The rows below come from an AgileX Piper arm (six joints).
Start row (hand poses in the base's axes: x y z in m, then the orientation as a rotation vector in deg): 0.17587, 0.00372, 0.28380, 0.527, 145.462, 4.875
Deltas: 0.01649, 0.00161, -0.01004, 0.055, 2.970, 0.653; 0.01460, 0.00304, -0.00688, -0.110, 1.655, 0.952; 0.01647, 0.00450, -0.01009, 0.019, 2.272, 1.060; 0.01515, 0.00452, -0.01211, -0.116, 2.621, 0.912; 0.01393, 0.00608, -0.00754, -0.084, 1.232, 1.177; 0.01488, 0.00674, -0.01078, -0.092, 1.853, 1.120; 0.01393, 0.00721, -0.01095, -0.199, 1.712, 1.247; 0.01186, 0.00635, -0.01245, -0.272, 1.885, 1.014; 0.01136, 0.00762, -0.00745, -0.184, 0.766, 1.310; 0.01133, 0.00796, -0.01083, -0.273, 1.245, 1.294; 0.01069, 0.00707, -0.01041, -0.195, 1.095, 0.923
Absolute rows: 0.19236, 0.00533, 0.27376, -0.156, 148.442, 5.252; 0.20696, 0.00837, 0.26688, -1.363, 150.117, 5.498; 0.22343, 0.01287, 0.25679, -2.662, 152.393, 5.978; 0.23858, 0.01739, 0.24468, -3.820, 155.017, 6.253; 0.25251, 0.02347, 0.23714, -5.401, 156.240, 6.569; 0.26739, 0.03021, 0.22636, -6.907, 158.071, 6.909; 0.28132, 0.03742, 0.21541, -8.647, 159.753, 7.125; 0.29318, 0.04377, 0.20296, -10.101, 161.611, 7.201; 0.30454, 0.05139, 0.19551, -11.988, 162.314, 7.330; 0.31587, 0.05935, 0.18468, -13.887, 163.485, 7.396; 0.32656, 0.06642, 0.17427, -15.256, 164.514, 7.475
